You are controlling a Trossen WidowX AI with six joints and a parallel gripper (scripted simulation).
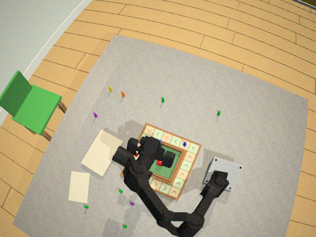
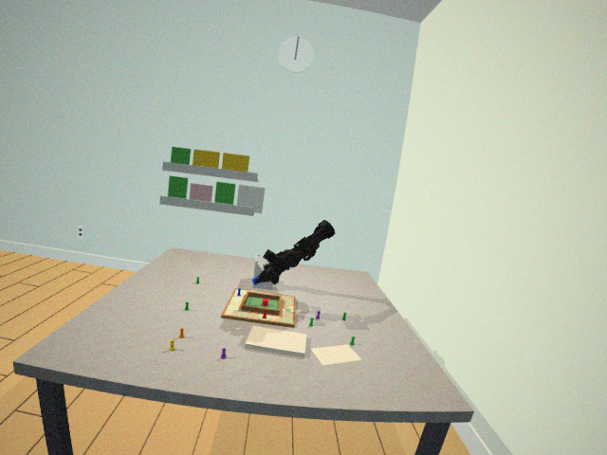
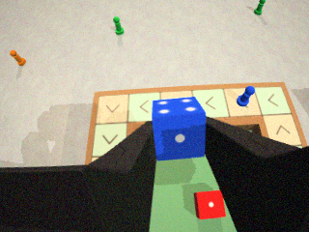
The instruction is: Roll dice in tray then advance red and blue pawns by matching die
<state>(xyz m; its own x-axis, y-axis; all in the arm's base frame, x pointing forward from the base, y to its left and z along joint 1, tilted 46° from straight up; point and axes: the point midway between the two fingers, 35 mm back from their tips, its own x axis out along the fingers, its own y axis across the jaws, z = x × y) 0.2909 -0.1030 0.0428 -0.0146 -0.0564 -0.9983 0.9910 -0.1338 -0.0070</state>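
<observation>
My gripper tip is right at the blue die. From my gripper tip the other things lie so: green tray 30 mm behind, 40 mm to the left, 120 mm below; red pawn 90 mm ahead, 40 mm to the left, 100 mm below; blue pawn 110 mm behind, 60 mm to the right, 100 mm below.
</observation>
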